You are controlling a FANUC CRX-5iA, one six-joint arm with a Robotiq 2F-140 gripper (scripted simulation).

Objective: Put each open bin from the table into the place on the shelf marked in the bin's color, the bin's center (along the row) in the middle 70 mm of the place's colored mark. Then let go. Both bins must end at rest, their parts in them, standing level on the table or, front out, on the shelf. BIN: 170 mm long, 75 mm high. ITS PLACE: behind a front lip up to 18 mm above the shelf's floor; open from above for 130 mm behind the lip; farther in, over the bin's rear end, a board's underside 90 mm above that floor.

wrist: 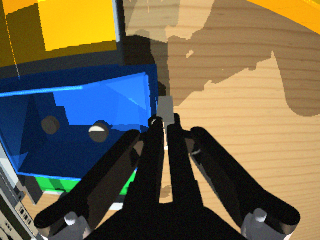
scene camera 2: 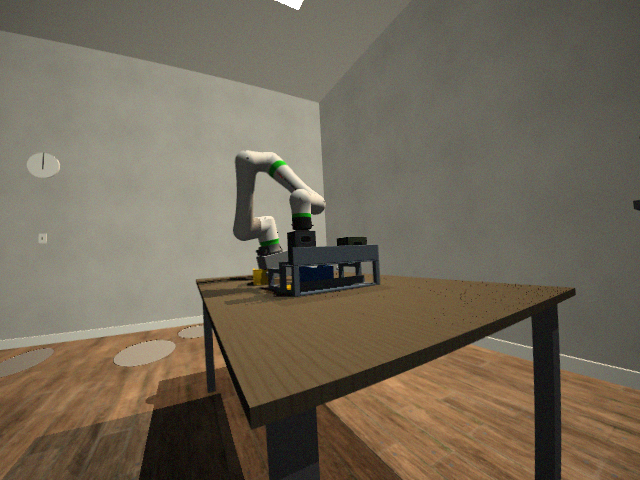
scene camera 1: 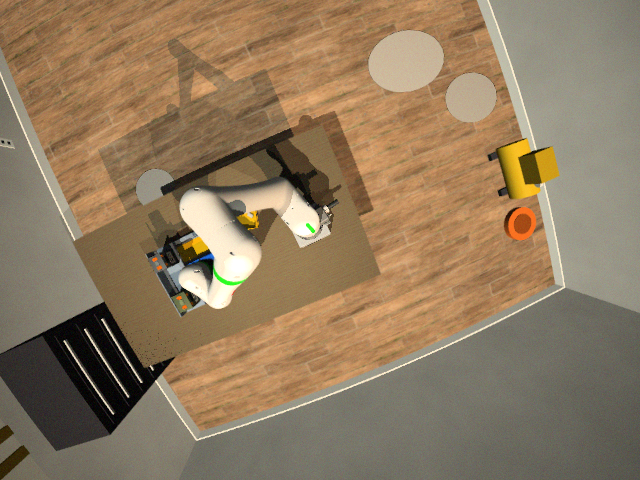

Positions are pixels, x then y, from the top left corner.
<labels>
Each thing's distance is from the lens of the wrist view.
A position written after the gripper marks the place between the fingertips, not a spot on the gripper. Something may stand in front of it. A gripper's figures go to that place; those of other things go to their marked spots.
gripper (wrist: pixel 165 106): 0.22 m
blue bin (wrist: pixel 94 96): 0.24 m
</labels>
